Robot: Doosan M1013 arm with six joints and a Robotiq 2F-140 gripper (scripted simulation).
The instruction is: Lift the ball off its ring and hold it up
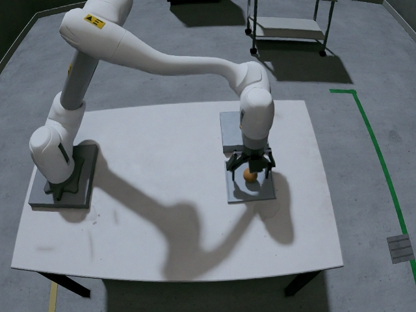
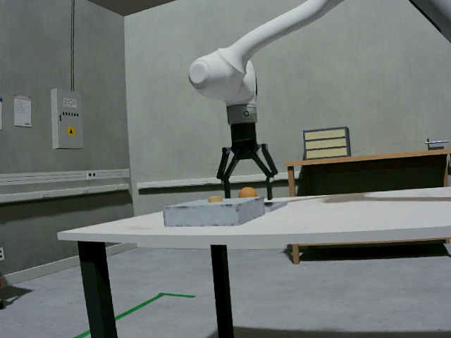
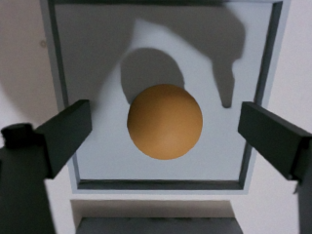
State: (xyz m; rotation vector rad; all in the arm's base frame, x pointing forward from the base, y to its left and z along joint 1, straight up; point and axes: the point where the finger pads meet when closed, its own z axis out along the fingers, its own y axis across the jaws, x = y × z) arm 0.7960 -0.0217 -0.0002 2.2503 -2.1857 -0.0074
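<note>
My gripper is now 4 cm above the plate. The rest, counted from my hand: grey block: 1 cm behind, 24 cm to the left; ball: right at my hand.
</note>
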